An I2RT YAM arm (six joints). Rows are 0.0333 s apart.
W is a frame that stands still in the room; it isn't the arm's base.
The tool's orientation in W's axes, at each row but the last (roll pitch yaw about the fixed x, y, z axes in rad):
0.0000 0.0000 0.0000
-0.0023 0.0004 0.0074
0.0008 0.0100 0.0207
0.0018 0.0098 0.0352
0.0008 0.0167 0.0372
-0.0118 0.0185 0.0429
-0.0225 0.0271 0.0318
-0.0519 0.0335 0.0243
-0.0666 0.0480 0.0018
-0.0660 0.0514 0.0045
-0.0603 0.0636 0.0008
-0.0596 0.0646 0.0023
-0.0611 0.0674 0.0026
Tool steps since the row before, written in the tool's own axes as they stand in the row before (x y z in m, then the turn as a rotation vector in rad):
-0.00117 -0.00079 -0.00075 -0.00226 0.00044 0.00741
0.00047 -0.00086 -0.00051 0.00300 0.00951 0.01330
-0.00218 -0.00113 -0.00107 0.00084 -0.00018 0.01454
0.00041 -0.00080 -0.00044 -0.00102 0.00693 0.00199
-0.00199 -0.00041 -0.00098 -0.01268 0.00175 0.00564
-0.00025 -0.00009 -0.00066 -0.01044 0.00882 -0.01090
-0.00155 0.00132 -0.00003 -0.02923 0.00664 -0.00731
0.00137 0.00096 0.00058 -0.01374 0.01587 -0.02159
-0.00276 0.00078 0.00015 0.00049 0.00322 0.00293
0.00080 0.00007 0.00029 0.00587 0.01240 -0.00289
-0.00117 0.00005 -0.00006 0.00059 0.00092 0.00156
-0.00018 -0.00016 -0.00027 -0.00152 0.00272 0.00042
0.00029 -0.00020 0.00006 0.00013 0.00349 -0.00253
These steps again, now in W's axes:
-0.00117 -0.00079 -0.00075 -0.00226 0.00044 0.00741
0.00048 -0.00086 -0.00051 0.00293 0.00956 0.01328
-0.00217 -0.00117 -0.00105 0.00099 -0.00017 0.01453
0.00043 -0.00078 -0.00045 -0.00124 0.00689 0.00201
-0.00199 -0.00048 -0.00095 -0.01264 0.00128 0.00585
-0.00026 -0.00011 -0.00065 -0.01100 0.00823 -0.01081
-0.00159 0.00127 -0.00002 -0.02961 0.00554 -0.00666
0.00136 0.00102 0.00048 -0.01484 0.01437 -0.02191
-0.00275 0.00078 0.00023 0.00061 0.00341 0.00268
0.00081 0.00009 0.00024 0.00562 0.01221 -0.00400
-0.00117 0.00005 0.00001 0.00068 0.00101 0.00146
-0.00020 -0.00018 -0.00025 -0.00151 0.00274 0.00035
0.00029 -0.00020 0.00005 -0.00006 0.00333 -0.00274

